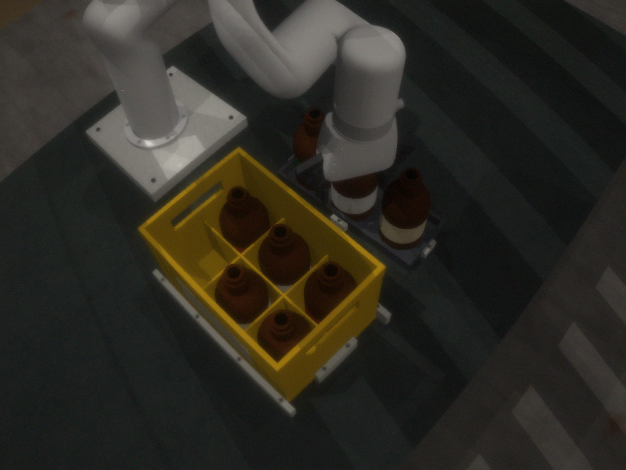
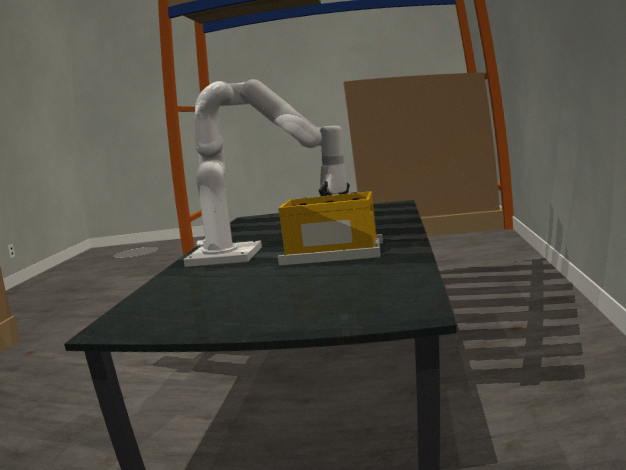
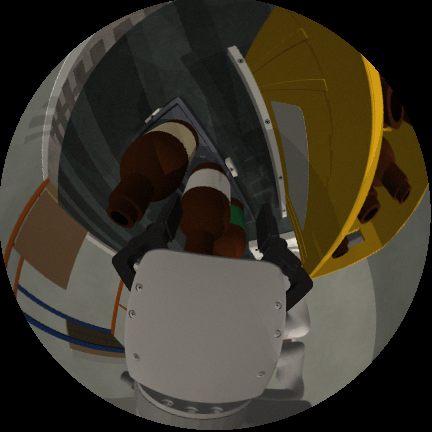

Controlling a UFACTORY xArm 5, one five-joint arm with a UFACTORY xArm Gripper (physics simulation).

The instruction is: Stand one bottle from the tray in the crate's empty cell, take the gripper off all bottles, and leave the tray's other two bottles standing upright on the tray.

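Places are measured from the arm's base along level axes (x right, y back, z down), in centimetres.
Pixels of known places: gripper, fingertip midpoint: (image 1: 351, 189) (image 3: 219, 207); arm's base, link origin: (image 1: 156, 123) (image 2: 220, 250).
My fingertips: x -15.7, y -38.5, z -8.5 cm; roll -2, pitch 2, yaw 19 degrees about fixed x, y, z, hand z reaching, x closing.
Ahead of a thing's pixels: the offset from my fingertips to its middle. "spot": to the spot under its first point.
Three brown bottles stand upright on the dark tray {dx -4.1, dy +2.6, dz +9.8 cm} (image 1: 412, 260) (image 3: 209, 145). The white-label bottle {dx -3.3, dy +3.2, dz +2.8 cm} (image 1: 353, 202) (image 3: 206, 200) is in the middle, the cream-label bottle {dx -6.1, dy -5.7, dz +2.8 cm} (image 1: 404, 207) (image 3: 157, 160) at one end, the green-label bottle {dx -2.0, dy +11.6, dz +2.8 cm} (image 1: 305, 141) (image 3: 237, 225) at the other. My gripper (image 2: 335, 192) (image 3: 219, 207) is open and low over the tray, its fingers on both sides of the white-label bottle; its body hides that bottle's mouth. The yellow crate {dx +18.0, dy -2.8, dz +2.3 cm} (image 1: 308, 205) (image 2: 288, 232) (image 3: 340, 100) has an empty cell {spot: dx +22.0, dy +7.9, dz +10.2 cm} (image 1: 209, 263) at the corner nearest the robot base.
Several brown bottles stand in the crate's other cells, one being the crate bottle {dx +15.1, dy +6.2, dz +2.5 cm} (image 1: 245, 222) beside the empty cell. A pale rail (image 1: 222, 338) (image 3: 267, 121) runs along the crate's foot. The white base plate (image 1: 202, 146) (image 2: 222, 255) lies near the crate's end.
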